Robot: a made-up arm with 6 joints. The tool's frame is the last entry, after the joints. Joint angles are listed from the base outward.
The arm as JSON. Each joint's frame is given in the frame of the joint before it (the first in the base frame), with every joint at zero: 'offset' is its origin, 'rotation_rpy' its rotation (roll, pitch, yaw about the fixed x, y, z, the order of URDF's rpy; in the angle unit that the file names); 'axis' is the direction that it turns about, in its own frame. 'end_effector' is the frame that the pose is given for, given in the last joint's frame.
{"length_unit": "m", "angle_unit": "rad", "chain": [
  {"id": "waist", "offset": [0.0, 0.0, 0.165], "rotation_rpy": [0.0, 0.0, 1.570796], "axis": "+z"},
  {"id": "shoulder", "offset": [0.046, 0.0, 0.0], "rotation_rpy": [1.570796, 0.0, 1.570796], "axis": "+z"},
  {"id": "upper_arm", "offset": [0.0, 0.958, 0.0], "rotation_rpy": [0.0, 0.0, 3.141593], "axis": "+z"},
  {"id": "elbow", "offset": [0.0, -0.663, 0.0], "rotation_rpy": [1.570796, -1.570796, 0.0], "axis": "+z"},
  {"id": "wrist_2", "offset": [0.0, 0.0, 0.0], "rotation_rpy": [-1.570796, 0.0, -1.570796], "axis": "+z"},
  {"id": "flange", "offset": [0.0, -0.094, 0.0], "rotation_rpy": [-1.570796, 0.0, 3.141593], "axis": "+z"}
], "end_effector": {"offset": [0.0, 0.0, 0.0], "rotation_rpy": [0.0, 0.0, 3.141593]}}
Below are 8 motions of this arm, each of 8 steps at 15 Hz.
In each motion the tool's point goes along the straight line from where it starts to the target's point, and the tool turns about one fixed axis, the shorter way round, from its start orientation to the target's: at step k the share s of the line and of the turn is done. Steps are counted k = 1, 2, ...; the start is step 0. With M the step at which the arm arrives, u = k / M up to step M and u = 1 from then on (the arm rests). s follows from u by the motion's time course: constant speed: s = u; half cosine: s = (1 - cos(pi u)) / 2; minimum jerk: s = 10 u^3 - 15 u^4 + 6 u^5.
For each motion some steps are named. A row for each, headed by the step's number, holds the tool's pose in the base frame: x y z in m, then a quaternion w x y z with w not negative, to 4 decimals.
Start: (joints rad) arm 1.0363 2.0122 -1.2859 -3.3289 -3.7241 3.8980
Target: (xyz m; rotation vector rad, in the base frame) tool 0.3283 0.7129 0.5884 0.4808 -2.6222 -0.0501
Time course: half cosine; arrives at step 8
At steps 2, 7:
2: 0.5361 1.0220 0.2795 0.3597 0.0425 -0.8366 0.4109
7: 0.3376 0.7267 0.5746 0.2423 0.1700 -0.9552 0.0016

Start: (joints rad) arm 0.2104 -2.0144 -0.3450 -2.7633 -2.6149 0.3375
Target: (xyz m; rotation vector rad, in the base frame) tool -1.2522 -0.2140 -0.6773 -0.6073 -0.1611 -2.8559
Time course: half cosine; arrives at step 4
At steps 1, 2, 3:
1: -1.2852 -0.2113 -0.6351 0.1183 -0.1431 -0.0988 -0.9776
2: -1.2715 -0.2124 -0.6526 0.1143 -0.1695 -0.0806 -0.9756
3: -1.2579 -0.2135 -0.6701 0.1102 -0.1957 -0.0623 -0.9725

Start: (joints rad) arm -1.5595 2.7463 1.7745 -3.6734 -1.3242 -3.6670
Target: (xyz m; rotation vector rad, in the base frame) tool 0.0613 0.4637 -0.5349 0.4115 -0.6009 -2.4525
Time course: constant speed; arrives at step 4
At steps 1, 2, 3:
1: 0.0125 0.3555 -0.7132 0.4252 0.1327 -0.2917 -0.8465
2: 0.0287 0.3916 -0.6538 0.3805 0.1403 -0.2703 -0.8732
3: 0.0450 0.4276 -0.5943 0.3345 0.1474 -0.2480 -0.8971

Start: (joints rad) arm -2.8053 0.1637 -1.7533 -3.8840 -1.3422 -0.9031
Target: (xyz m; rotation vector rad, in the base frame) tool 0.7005 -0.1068 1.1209 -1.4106 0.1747 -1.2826
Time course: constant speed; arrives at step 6
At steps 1, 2, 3, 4, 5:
1: 0.5288 0.1403 1.1575 0.8408 -0.4090 -0.0849 -0.3443
2: 0.5631 0.0909 1.1502 0.7984 -0.4547 -0.0533 -0.3911
3: 0.5975 0.0414 1.1428 0.7503 -0.4972 -0.0213 -0.4352
4: 0.6318 -0.0080 1.1355 0.6969 -0.5361 0.0108 -0.4762
5: 0.6662 -0.0574 1.1282 0.6386 -0.5713 0.0429 -0.5138

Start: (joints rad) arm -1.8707 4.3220 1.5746 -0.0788 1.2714 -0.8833
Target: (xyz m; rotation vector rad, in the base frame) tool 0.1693 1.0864 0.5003 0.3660 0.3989 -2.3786
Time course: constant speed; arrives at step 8
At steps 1, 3, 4, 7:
1: 0.3286 1.0147 0.4772 0.1734 0.2184 0.3382 -0.8988
3: 0.2831 1.0352 0.4838 0.2239 0.1975 0.2873 -0.9101
4: 0.2603 1.0454 0.4871 0.2487 0.1867 0.2612 -0.9138
7: 0.1921 1.0762 0.4970 0.3208 0.1527 0.1809 -0.9171

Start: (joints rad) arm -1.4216 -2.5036 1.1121 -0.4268 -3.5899 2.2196
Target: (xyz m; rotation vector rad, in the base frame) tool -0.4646 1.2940 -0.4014 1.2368 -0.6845 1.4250
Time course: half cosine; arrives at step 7
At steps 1, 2, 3, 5, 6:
1: -0.1557 1.1331 -0.4618 0.6730 0.5276 -0.3276 0.4017
2: -0.2008 1.1566 -0.4530 0.6555 0.5284 -0.3229 0.4323
3: -0.2659 1.1905 -0.4402 0.6287 0.5283 -0.3155 0.4754
5: -0.4034 1.2621 -0.4134 0.5670 0.5237 -0.2970 0.5622
6: -0.4485 1.2856 -0.4045 0.5452 0.5209 -0.2901 0.5893

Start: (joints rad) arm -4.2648 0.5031 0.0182 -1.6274 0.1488 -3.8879
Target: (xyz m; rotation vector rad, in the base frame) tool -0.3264 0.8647 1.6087 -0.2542 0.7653 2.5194
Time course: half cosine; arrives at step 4
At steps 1, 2, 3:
1: -0.3819 0.7594 1.6527 0.1976 -0.0904 0.2520 0.9430
2: -0.3589 0.8030 1.6345 0.2176 -0.0916 0.2639 0.9352
3: -0.3359 0.8466 1.6162 0.2374 -0.0927 0.2756 0.9269

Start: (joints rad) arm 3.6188 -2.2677 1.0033 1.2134 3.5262 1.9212
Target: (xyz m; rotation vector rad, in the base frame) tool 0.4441 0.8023 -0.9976 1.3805 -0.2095 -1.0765
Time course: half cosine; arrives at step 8
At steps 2, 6, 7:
2: 1.0462 0.6124 -0.3919 0.2479 0.7961 -0.1876 -0.5193
6: 0.5474 0.7697 -0.8937 0.5765 0.6471 -0.1100 -0.4866
7: 0.4709 0.7938 -0.9706 0.6208 0.6158 -0.0965 -0.4755

